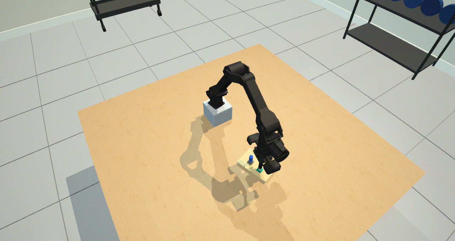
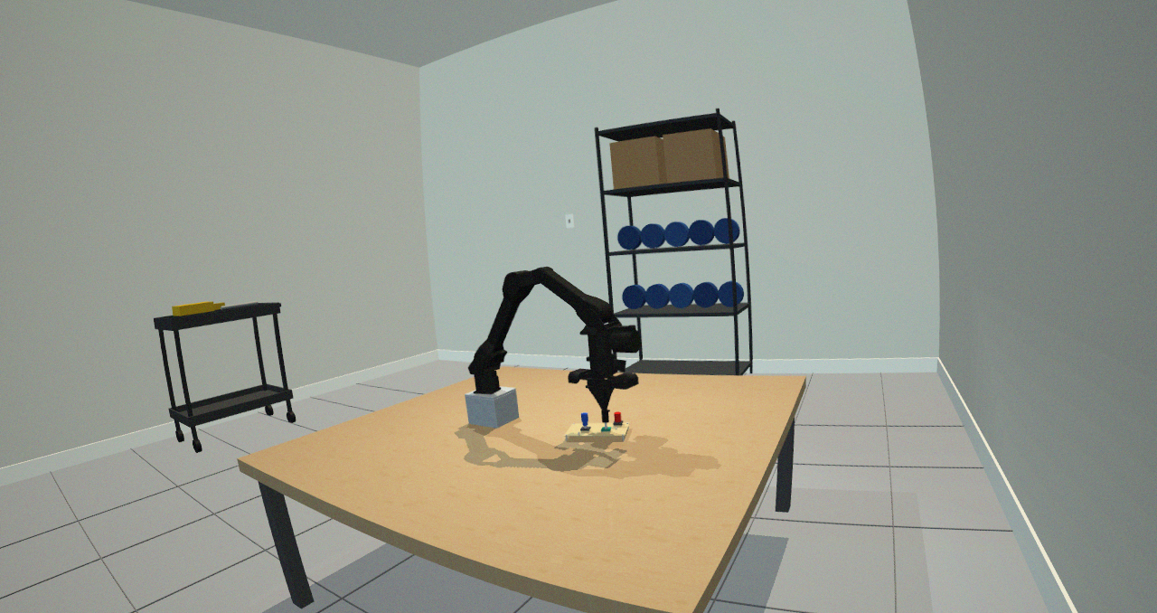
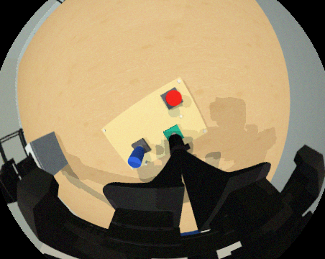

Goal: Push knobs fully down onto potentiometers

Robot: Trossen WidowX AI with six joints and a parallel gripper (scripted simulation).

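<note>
Right now my gripper tip is 6 cm past the blue knob and 3 cm above it.
</note>
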